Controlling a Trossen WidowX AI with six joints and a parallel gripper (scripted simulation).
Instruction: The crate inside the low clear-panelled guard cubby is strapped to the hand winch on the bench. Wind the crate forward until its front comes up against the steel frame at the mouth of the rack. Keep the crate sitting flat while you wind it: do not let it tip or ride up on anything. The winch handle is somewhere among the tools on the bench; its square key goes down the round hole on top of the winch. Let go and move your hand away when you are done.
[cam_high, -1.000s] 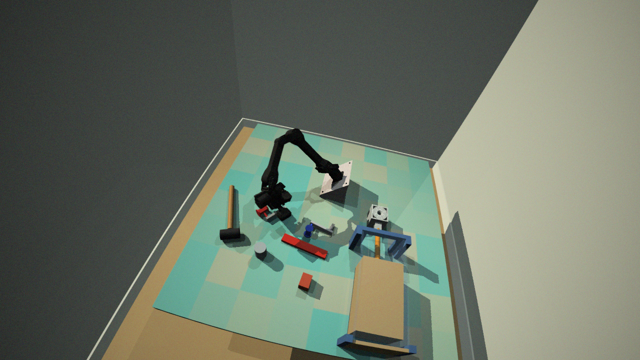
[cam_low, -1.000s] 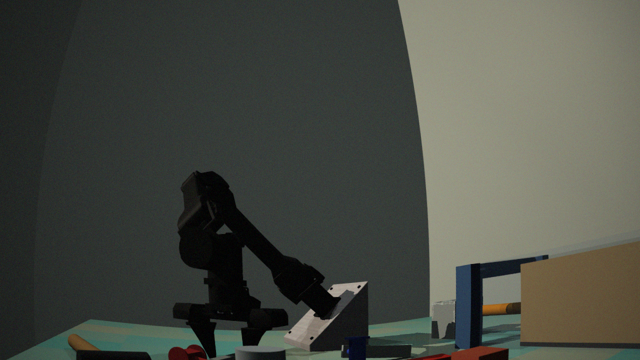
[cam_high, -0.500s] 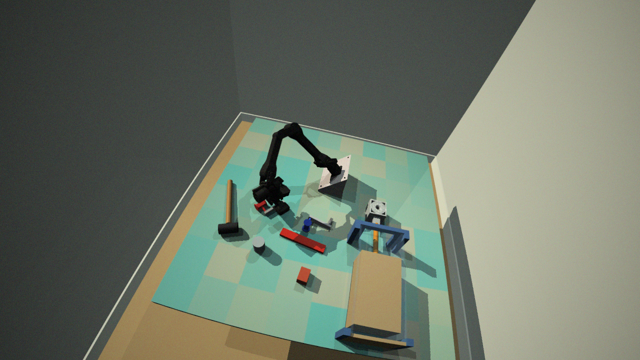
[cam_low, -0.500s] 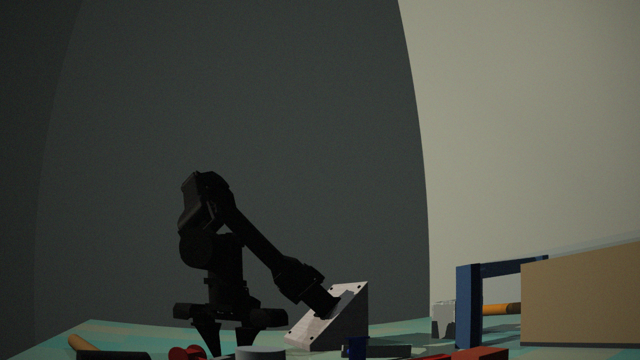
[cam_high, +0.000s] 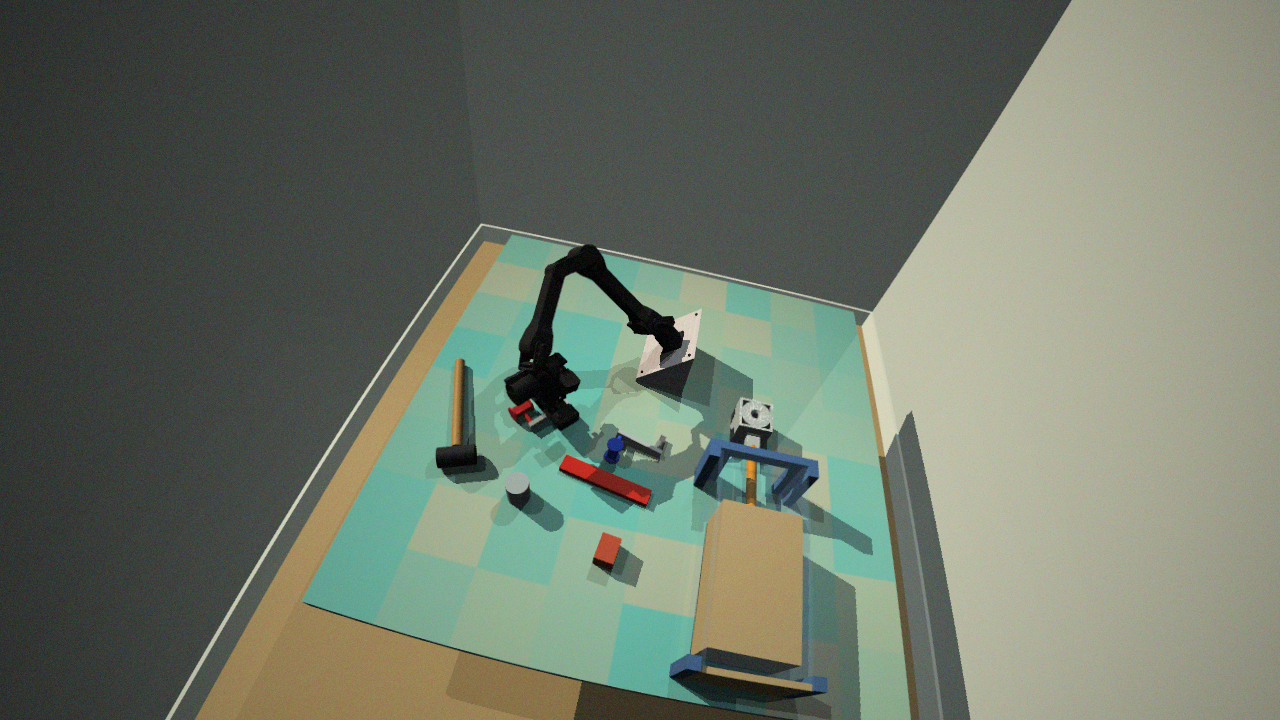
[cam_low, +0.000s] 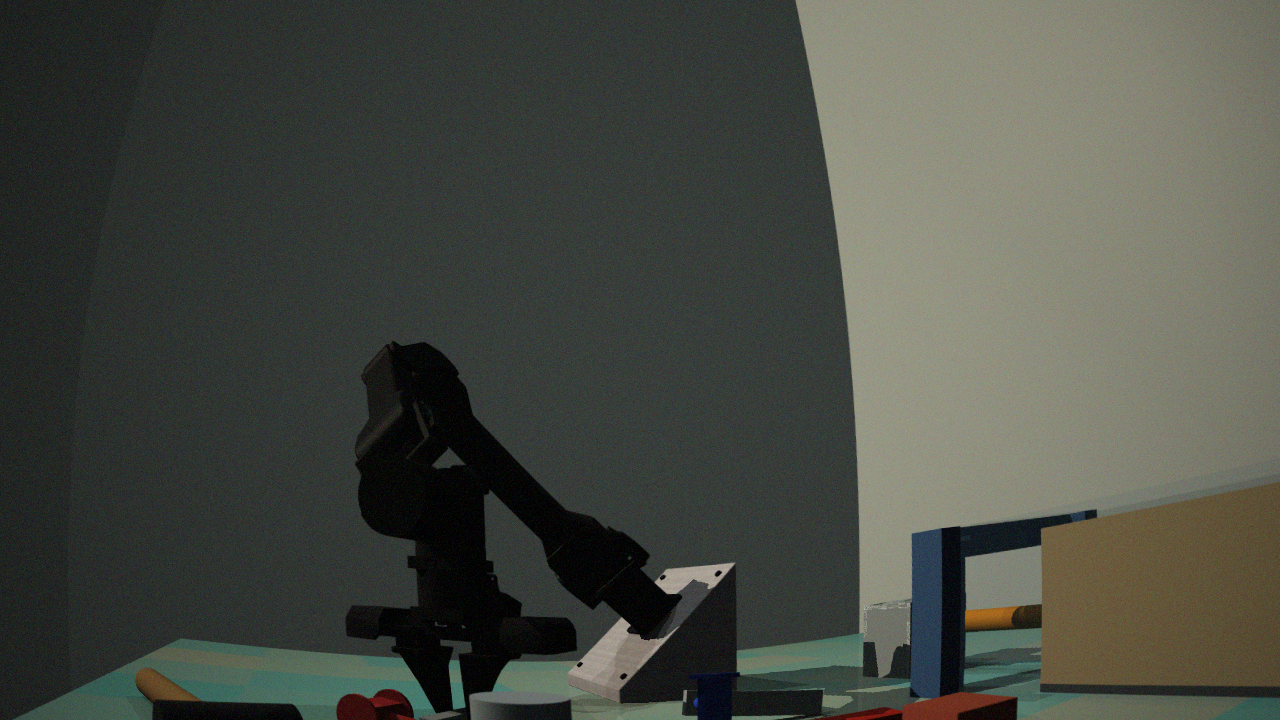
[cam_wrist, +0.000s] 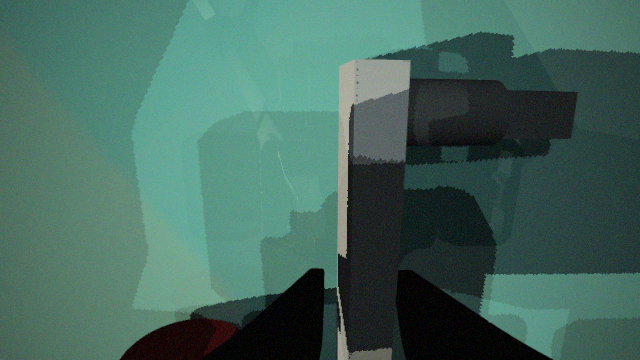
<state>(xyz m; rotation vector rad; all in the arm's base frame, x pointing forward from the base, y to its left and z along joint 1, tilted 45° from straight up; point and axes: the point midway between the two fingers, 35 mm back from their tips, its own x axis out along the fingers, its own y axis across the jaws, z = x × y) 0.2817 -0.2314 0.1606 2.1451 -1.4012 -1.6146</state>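
Now: gripper tip 6 cm to the left of the red knob, 2 cm short of it and 1 cm below it. Round my gripper tip: blue knob (19 cm to the left, 5 cm ahead, 2 cm above); red bar (19 cm to the left, 14 cm ahead); winch handle (1 cm to the right, 1 cm above).
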